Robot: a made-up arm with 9 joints. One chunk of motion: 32 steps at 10 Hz.
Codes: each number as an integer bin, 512 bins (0 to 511) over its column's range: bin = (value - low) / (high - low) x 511, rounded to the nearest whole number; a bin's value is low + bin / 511 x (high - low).
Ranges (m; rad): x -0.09..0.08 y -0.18..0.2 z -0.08..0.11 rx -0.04..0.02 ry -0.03..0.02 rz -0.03..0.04
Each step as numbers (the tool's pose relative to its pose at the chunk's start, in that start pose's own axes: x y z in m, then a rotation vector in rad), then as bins.
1 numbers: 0.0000 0.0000 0.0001 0.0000 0.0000 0.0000
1 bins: 271 242 215 341 307 219
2 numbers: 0.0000 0.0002 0.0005 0.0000 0.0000 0.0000
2 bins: 271 242 217 341 307 219
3 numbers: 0.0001 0.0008 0.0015 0.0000 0.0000 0.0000
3 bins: 271 243 219 341 307 219
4 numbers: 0.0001 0.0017 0.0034 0.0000 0.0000 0.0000
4 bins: 271 244 224 341 307 219
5 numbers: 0.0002 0.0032 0.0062 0.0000 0.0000 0.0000
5 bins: 271 246 232 341 307 219
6 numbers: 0.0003 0.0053 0.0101 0.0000 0.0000 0.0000
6 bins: 271 249 242 341 307 219
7 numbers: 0.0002 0.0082 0.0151 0.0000 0.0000 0.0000
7 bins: 271 253 256 341 307 219
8 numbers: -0.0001 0.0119 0.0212 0.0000 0.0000 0.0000
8 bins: 270 258 272 341 307 219
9 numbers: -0.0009 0.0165 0.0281 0.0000 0.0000 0.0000
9 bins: 268 264 291 341 307 219
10 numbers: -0.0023 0.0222 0.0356 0.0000 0.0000 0.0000
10 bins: 264 272 311 341 307 219
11 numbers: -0.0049 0.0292 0.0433 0.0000 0.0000 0.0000
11 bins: 256 281 332 341 307 219
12 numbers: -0.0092 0.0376 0.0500 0.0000 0.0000 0.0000
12 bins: 243 293 350 341 307 219
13 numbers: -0.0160 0.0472 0.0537 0.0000 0.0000 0.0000
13 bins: 222 306 360 341 307 219
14 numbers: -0.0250 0.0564 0.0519 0.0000 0.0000 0.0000
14 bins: 195 318 355 341 307 219
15 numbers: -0.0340 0.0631 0.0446 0.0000 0.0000 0.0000
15 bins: 168 327 335 341 307 219
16 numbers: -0.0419 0.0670 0.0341 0.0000 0.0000 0.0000
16 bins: 145 332 307 341 307 219
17 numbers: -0.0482 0.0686 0.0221 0.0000 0.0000 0.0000
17 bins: 126 334 275 341 307 219
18 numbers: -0.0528 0.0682 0.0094 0.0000 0.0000 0.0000
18 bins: 112 334 240 341 307 219
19 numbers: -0.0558 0.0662 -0.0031 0.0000 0.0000 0.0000
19 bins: 103 331 207 341 307 219
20 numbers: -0.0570 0.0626 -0.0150 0.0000 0.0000 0.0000
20 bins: 99 326 175 341 307 219
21 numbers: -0.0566 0.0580 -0.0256 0.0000 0.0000 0.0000
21 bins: 100 320 146 341 307 219
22 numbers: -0.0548 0.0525 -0.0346 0.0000 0.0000 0.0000
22 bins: 106 313 122 341 307 219
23 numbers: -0.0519 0.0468 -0.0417 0.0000 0.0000 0.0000
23 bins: 115 305 103 341 307 219
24 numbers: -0.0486 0.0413 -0.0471 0.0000 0.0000 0.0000
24 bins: 124 298 88 341 307 219
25 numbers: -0.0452 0.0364 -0.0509 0.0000 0.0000 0.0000
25 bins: 135 291 78 341 307 219
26 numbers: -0.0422 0.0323 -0.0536 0.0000 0.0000 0.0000
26 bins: 144 285 71 341 307 219
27 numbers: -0.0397 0.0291 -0.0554 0.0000 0.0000 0.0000
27 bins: 151 281 66 341 307 219
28 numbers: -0.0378 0.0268 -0.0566 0.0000 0.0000 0.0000
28 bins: 157 278 63 341 307 219
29 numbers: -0.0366 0.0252 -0.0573 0.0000 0.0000 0.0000
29 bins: 161 276 61 341 307 219
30 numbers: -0.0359 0.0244 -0.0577 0.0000 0.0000 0.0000
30 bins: 163 275 60 341 307 219
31 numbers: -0.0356 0.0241 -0.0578 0.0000 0.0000 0.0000
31 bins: 164 274 60 341 307 219
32 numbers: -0.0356 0.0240 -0.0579 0.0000 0.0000 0.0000
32 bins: 164 274 59 341 307 219
